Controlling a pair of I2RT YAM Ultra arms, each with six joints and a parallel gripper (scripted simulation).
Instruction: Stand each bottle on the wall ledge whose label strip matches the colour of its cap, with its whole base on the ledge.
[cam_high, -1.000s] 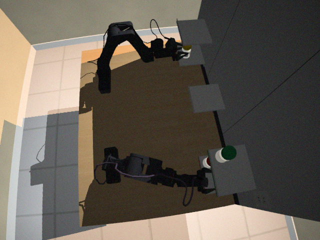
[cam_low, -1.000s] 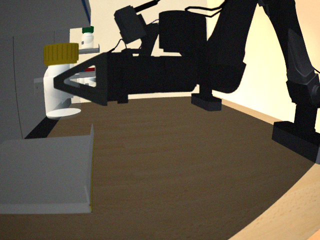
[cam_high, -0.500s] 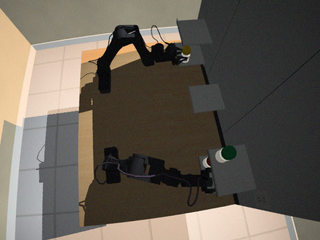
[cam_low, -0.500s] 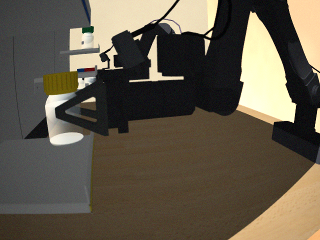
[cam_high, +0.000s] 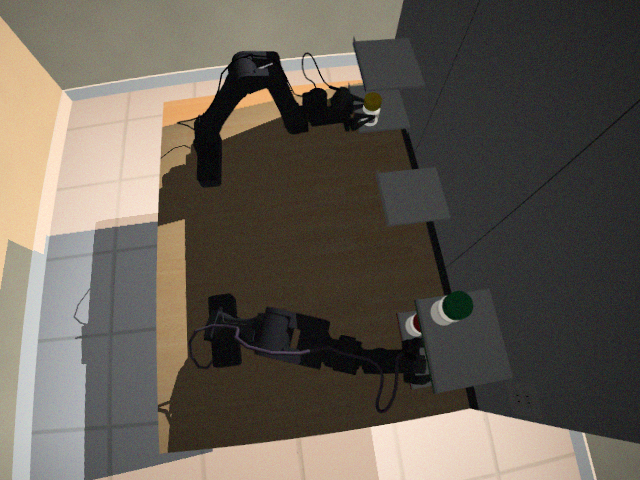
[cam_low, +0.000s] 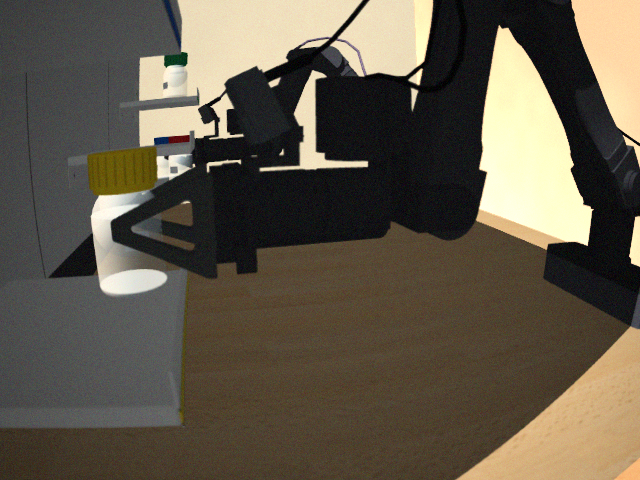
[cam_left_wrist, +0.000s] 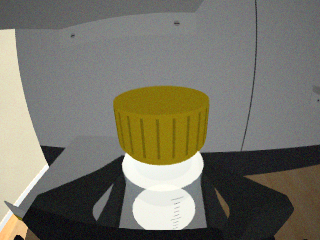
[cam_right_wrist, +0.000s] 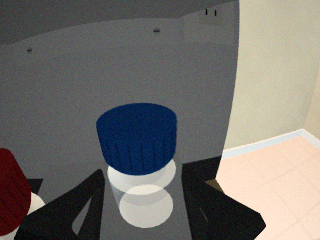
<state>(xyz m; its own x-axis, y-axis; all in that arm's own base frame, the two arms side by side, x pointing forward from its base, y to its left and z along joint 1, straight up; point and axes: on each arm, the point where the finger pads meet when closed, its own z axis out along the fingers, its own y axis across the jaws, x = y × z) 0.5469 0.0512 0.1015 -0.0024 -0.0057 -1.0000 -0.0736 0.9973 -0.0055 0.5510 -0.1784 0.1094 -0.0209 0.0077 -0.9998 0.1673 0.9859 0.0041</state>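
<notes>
Right now the yellow-capped bottle is right at my left hand. Also, from my left hand: red-capped bottle 3 cm behind, 68 cm to the right; yellow strip 4 cm behind, 6 cm to the left, 6 cm below; blue strip 4 cm behind, 6 cm to the left, 13 cm above.
The blue-capped bottle lies 10 mm ahead of my right hand and 10 mm below it. The rest, counted from my right hand: red-capped bottle 30 mm behind, 100 mm to the left, 10 mm below; then green strip 70 mm behind, 40 mm to the left, 130 mm above; then green-capped bottle 20 mm behind, 100 mm to the left, 180 mm above.
</notes>
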